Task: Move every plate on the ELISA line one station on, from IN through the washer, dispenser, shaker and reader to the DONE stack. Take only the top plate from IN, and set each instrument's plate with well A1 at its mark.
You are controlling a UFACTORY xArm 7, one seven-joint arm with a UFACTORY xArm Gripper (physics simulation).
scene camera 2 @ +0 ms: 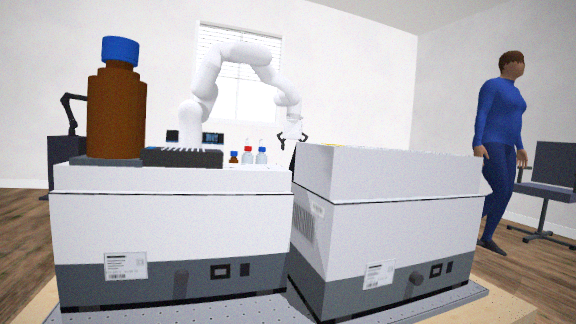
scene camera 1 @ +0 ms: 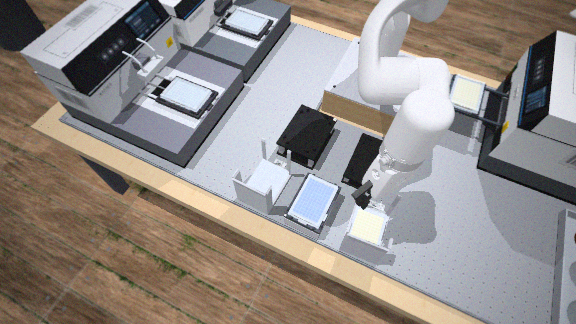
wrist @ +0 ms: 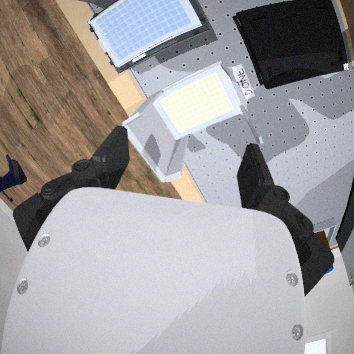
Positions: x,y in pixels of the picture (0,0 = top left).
Labels:
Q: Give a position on a white plate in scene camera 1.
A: At 183,93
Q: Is my gripper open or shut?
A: Open.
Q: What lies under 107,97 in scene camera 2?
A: A brown bottle.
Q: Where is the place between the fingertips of my gripper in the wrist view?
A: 184,149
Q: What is my gripper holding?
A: Nothing.

